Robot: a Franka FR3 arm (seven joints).
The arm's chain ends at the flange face. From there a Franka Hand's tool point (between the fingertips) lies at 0.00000 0.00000 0.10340 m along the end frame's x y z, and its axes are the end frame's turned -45 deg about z.
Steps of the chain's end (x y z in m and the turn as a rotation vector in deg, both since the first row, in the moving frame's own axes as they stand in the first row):
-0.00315 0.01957 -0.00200 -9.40 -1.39 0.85
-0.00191 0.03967 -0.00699 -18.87 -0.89 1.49
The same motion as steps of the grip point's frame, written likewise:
-0.02985 0.02168 -0.00342 -5.66 -7.63 0.85
-0.05446 0.04890 -0.01256 -12.71 -13.97 1.49

